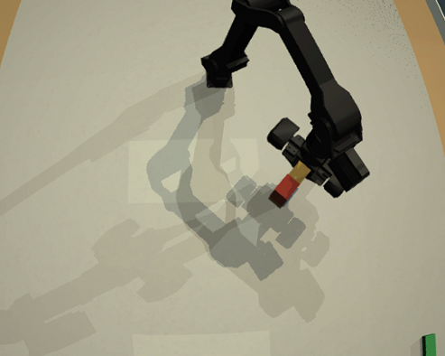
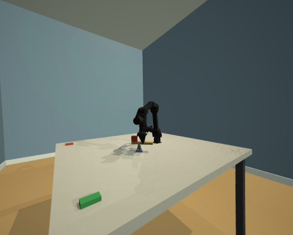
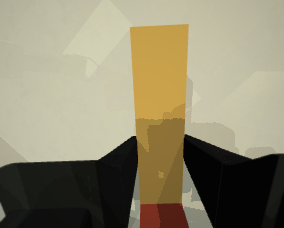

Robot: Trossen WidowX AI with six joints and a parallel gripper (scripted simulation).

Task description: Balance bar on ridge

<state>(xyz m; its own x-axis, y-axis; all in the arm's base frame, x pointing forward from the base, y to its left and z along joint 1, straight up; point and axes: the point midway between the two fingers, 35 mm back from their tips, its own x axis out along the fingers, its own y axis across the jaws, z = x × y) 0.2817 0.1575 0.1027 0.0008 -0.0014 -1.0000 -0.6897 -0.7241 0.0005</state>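
Now: the small blue ridge 30 mm ahead of my gripper tip, 20 mm to the right of it and 40 mm below it. Round my gripper tip: small flat red piece 460 mm ahead, 660 mm to the right, 60 mm below; then green block 460 mm ahead, 340 mm to the left, 60 mm below.
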